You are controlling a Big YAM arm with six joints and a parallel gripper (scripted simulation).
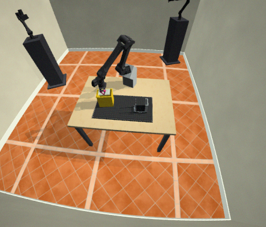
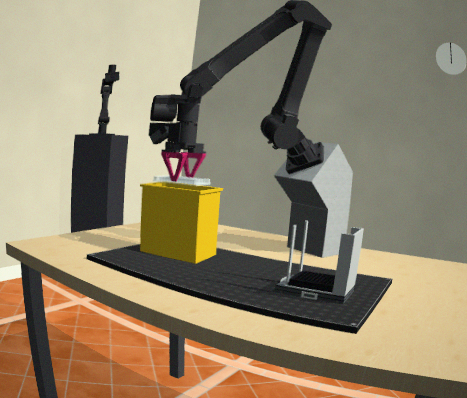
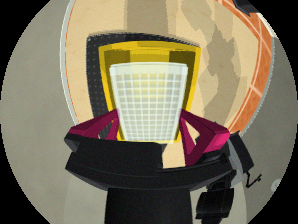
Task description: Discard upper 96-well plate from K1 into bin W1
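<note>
My gripper is now 10 mm above the white 96-well plate. Also, from my hand: grey back wall: 440 mm to the left, 240 mm ahead, 120 mm below; dark plate: 370 mm to the left, 220 mm ahead, 170 mm below; yellow plastics bin W1: 110 mm below.
</note>
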